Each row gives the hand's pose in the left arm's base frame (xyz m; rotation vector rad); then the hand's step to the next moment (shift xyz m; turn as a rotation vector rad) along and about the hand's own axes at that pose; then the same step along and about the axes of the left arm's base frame.
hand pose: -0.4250 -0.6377 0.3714 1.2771 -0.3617 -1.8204
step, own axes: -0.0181 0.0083 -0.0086 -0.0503 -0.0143 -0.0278
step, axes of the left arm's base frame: 0.0134 0.0111 0.0129 0.0227 0.0538 0.0099
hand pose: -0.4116 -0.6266 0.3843 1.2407 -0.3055 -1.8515
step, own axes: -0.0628 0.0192 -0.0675 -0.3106 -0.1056 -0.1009
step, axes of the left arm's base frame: 0.0753 0.0531 0.0195 0.0717 0.3249 0.0842
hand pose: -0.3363 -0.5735 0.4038 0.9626 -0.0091 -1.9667
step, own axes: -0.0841 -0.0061 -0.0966 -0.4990 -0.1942 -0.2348
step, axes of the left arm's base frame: 0.0793 0.0993 -0.0171 0.1429 0.5619 0.0759
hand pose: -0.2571 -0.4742 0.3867 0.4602 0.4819 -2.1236
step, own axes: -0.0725 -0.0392 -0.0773 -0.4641 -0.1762 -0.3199
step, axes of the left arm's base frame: 0.0179 0.1089 -0.0241 0.1513 0.5706 -0.0171
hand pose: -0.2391 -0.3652 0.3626 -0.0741 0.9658 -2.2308
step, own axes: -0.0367 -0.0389 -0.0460 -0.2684 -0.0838 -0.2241
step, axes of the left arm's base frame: -0.0088 0.0700 0.0002 0.0859 0.3456 -0.0500
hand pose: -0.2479 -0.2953 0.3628 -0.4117 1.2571 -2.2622
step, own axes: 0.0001 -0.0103 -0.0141 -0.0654 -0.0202 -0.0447
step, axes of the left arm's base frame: -0.0100 0.0143 0.0014 0.0259 0.0772 -0.0072
